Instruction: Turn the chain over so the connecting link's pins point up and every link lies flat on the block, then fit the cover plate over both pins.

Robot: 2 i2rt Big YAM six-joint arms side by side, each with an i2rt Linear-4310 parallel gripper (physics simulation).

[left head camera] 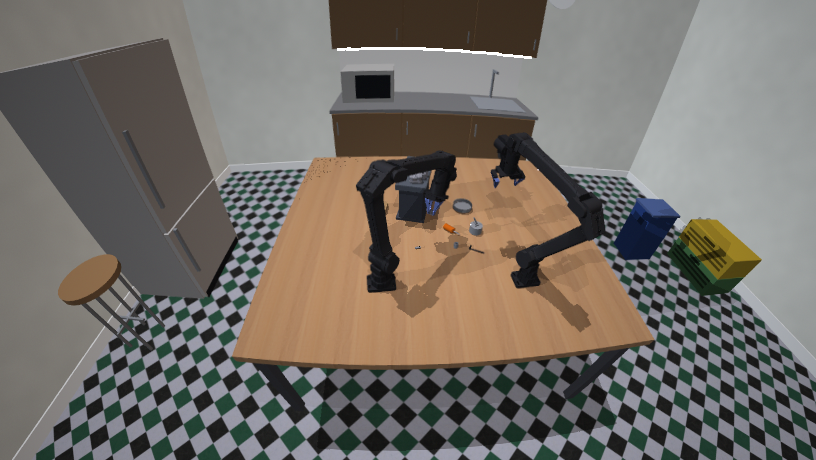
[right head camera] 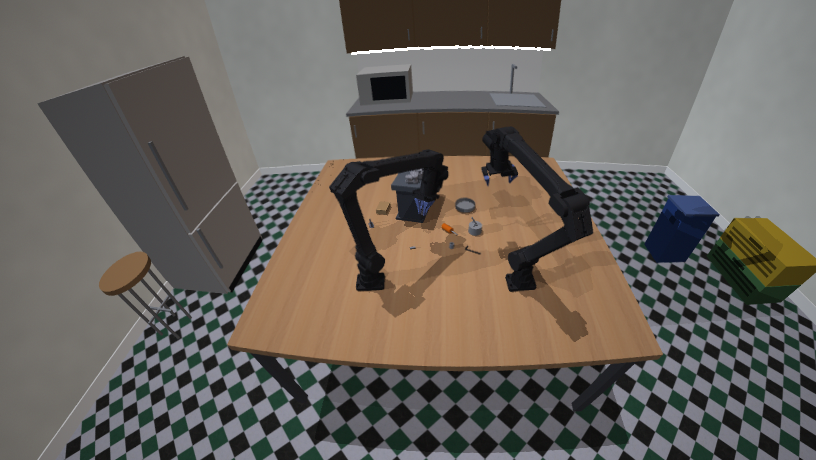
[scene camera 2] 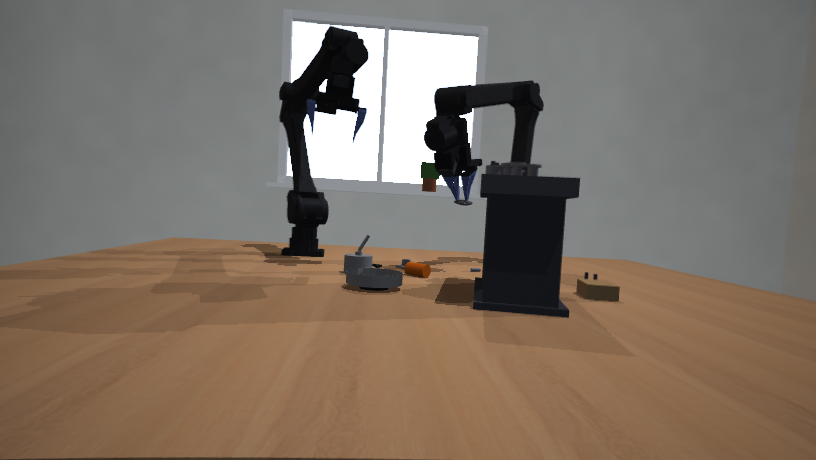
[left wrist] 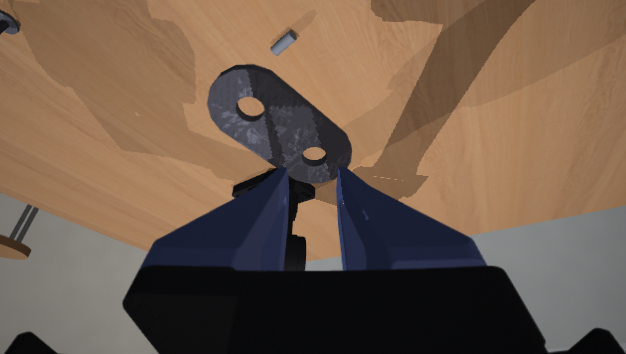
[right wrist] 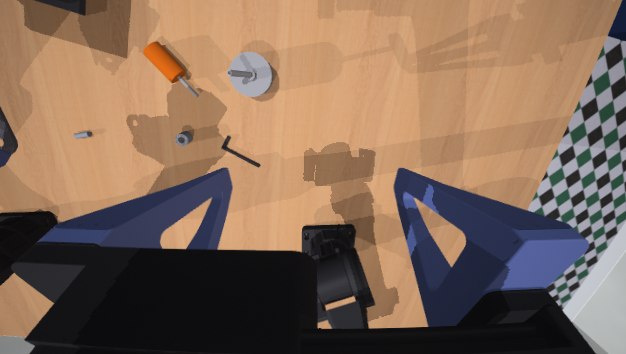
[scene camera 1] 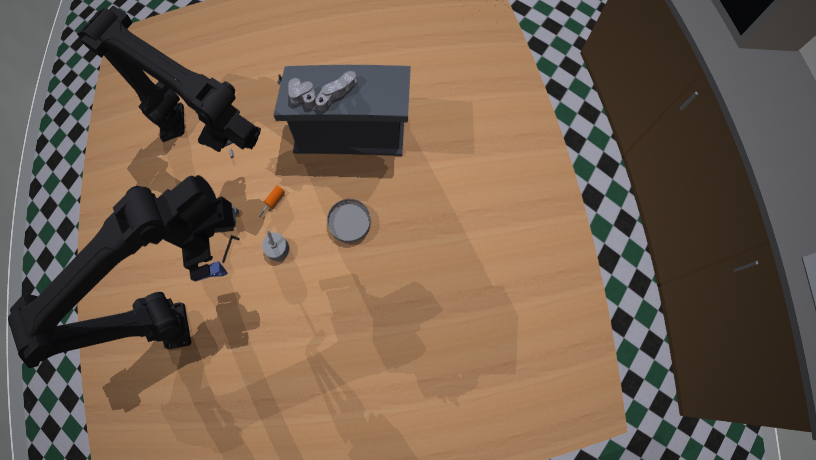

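The grey chain lies bent on top of the dark block, its two ends close together near the block's front edge in scene camera 1. I cannot tell which way the connecting link's pins point. My left gripper is shut on the cover plate, a dark oblong plate with two holes. It holds one end, above the table beside the block and below the block's top level. My right gripper is open and empty, high above the table and away from the block.
An orange-handled tool, a round grey dish, a grey cylinder with a rod and a hex key lie on the table. A brown block with two pins stands beside the dark block. A small grey pin lies on the table.
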